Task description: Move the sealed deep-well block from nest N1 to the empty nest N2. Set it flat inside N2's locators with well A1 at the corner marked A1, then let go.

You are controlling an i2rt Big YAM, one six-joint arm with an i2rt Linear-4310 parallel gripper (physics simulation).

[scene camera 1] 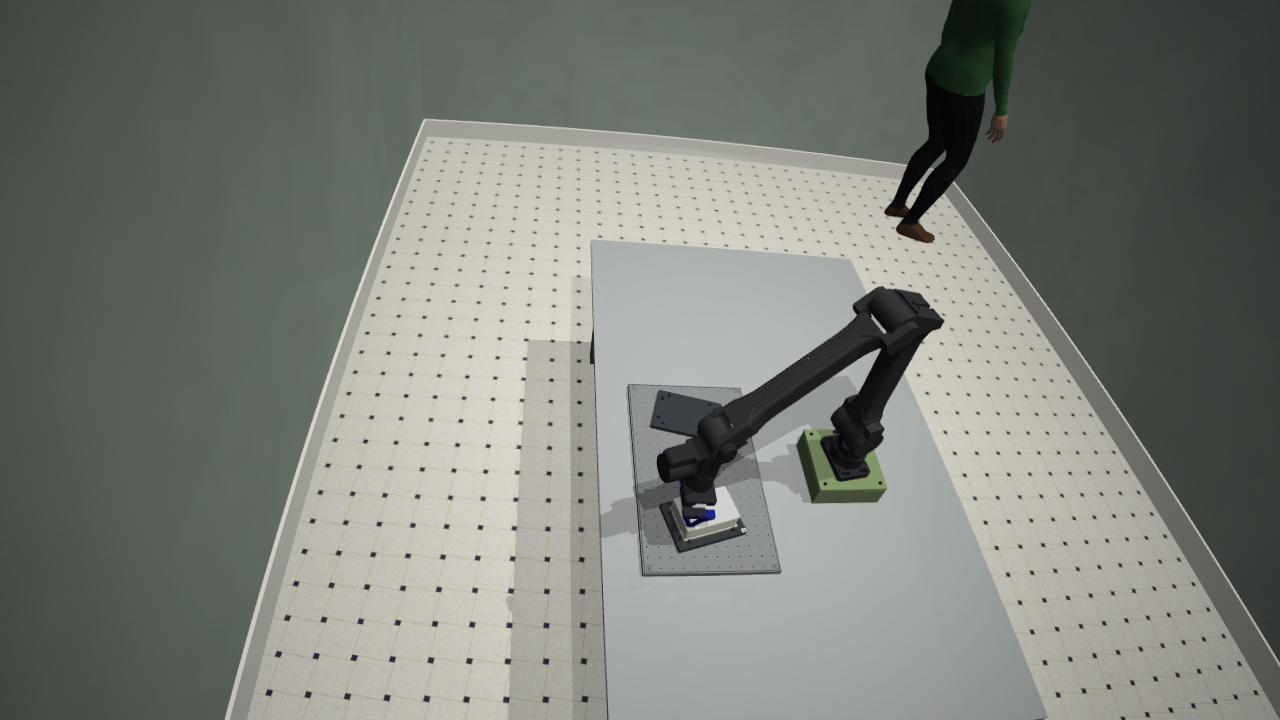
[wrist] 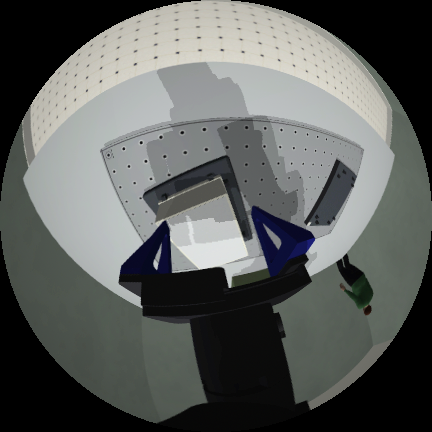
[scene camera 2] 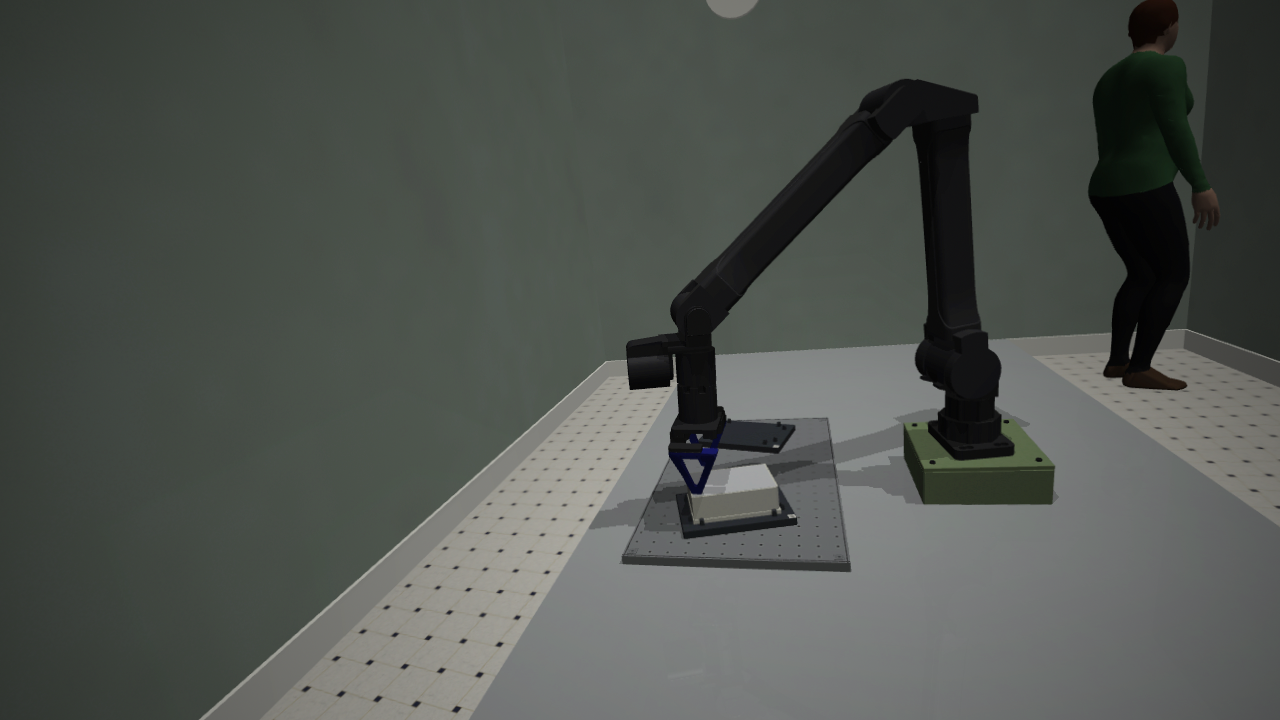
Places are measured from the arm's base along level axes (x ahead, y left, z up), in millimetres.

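Where they show: gripper, fingertip midpoint: (scene camera 1: 686,506) (wrist: 209,216) (scene camera 2: 701,479); arm's base at its link origin: (scene camera 1: 843,458) (scene camera 2: 968,441).
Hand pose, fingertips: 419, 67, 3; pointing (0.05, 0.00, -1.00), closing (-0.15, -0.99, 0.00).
Things, the pixels of their top centre, and the offset from my fingertips, as dx, dy, dz. Level surfaces: height alone.
- sealed deep-well block at its top centre: (wrist: 209,243) (scene camera 2: 730,479) (scene camera 1: 707,508) -43, +11, +1
- dark nest N1 at its top centre: (wrist: 207,226) (scene camera 2: 732,499) (scene camera 1: 704,515) -43, +11, -31
- dark nest N2 at its top centre: (scene camera 2: 745,427) (scene camera 1: 687,411) (wrist: 338,201) -88, -280, -31
- table at its surface level: dz -65
The sealed deep-well block (scene camera 1: 726,512) (scene camera 2: 738,504) (wrist: 205,235), white on top with cream sides, sits in the dark nest N1 (scene camera 1: 680,543) (scene camera 2: 733,527) (wrist: 234,187). The dark nest N2 (scene camera 1: 682,411) (scene camera 2: 756,435) (wrist: 332,195), a plate with small locators, is empty at the other end of the board. My gripper (scene camera 1: 699,516) (scene camera 2: 696,488) (wrist: 209,216) is open and points down, its blue fingertips near the block's top. In the wrist view the block's top shows between the fingers. I cannot tell whether a fingertip touches it. The A1 marks are too small to read.
Both nests are on a grey perforated board (scene camera 1: 760,552) (scene camera 2: 644,548) (wrist: 165,145) on the table (scene camera 1: 716,313) (scene camera 2: 716,626). The green arm base (scene camera 1: 841,492) (scene camera 2: 984,486) (wrist: 250,280) stands right of the board. A person in green (scene camera 1: 975,53) (scene camera 2: 1136,134) (wrist: 362,290) stands beyond the table.
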